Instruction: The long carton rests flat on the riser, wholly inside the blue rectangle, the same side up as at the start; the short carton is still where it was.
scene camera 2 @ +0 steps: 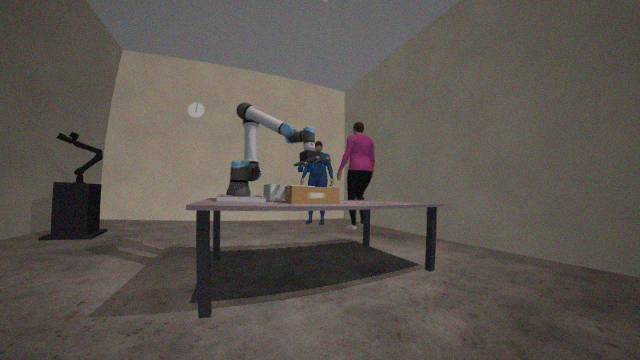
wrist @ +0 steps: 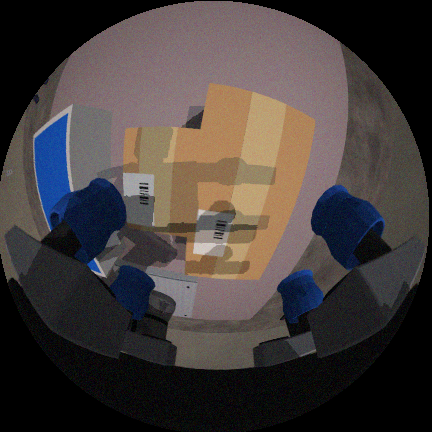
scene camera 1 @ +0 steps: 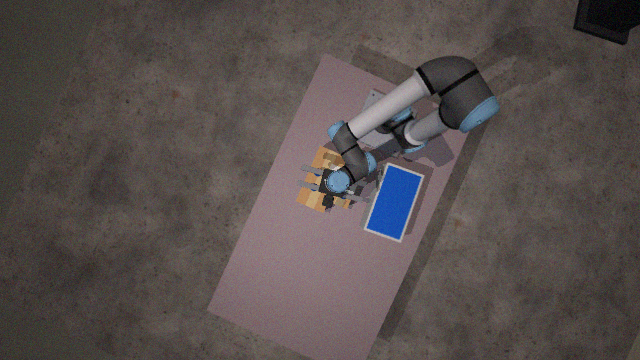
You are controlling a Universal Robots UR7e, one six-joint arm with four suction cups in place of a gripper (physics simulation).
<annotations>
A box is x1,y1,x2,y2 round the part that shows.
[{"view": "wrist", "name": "suction head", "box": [49,177,383,322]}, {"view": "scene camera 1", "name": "blue rectangle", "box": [360,162,424,242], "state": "on the table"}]
</annotations>
